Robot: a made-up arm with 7 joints.
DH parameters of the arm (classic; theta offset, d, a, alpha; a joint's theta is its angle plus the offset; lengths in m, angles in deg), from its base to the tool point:
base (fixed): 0 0.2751 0.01 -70
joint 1: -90 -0.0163 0.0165 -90
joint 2: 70 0.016 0.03 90
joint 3: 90 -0.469 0.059 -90
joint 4: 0 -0.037 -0.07 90
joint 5: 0 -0.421 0.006 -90
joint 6: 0 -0.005 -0.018 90
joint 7: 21.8 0 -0.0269 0
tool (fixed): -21.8 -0.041 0 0
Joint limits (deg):
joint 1: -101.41..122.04
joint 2: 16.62..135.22
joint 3: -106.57..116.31
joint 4: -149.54..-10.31
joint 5: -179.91..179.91
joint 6: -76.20..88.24
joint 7: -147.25..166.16
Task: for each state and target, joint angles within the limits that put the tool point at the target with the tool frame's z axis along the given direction. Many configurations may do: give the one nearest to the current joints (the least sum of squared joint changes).
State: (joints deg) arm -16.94 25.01 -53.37 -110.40 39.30 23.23 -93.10
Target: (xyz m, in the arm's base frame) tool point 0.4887 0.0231 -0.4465 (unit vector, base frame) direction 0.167 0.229 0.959
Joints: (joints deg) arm -22.02 30.67 -52.59 -58.92 63.98 59.09 -100.81
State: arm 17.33 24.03 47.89 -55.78 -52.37 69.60 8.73
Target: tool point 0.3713 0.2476 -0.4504 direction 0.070 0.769 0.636
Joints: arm -22.26 16.62 95.30 -18.76 -16.02 88.24 -13.60
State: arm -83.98 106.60 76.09 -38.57 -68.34 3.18 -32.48
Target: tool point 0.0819 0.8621 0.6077 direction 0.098 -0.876 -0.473
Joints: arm -77.77 101.28 83.58 -14.41 -66.02 -5.61 -28.19
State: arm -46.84 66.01 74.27 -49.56 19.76 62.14 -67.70
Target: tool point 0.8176 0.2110 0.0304 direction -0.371 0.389 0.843
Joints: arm -63.50 27.12 50.66 -19.64 7.81 76.73 -81.63
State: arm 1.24 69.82 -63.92 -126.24 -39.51 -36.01 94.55
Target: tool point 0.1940 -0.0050 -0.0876 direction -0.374 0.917 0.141
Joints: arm 6.02 73.15 -46.68 -149.54 -28.94 0.33 106.94
